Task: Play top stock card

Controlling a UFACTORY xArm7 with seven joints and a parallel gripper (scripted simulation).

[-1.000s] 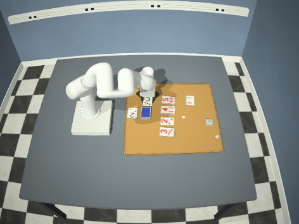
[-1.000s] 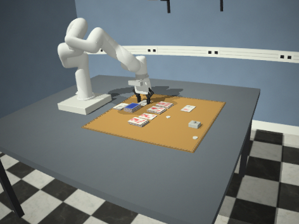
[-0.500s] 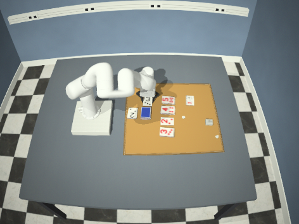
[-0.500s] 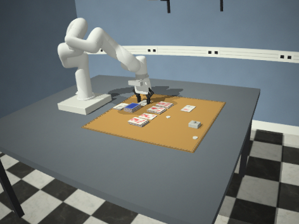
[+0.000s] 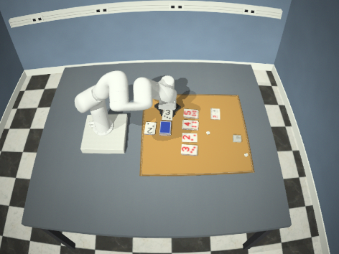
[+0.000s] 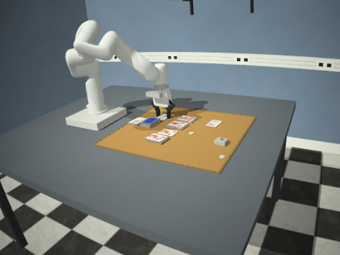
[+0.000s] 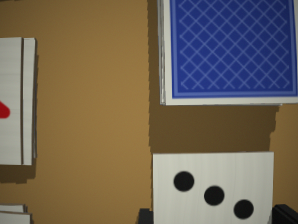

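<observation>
Now: the orange mat 17 cm ahead of my hand, 12 cm to the right of it and 3 cm below it. The rest, counted from my hand: grey block: 41 cm ahead, 19 cm to the right.
</observation>
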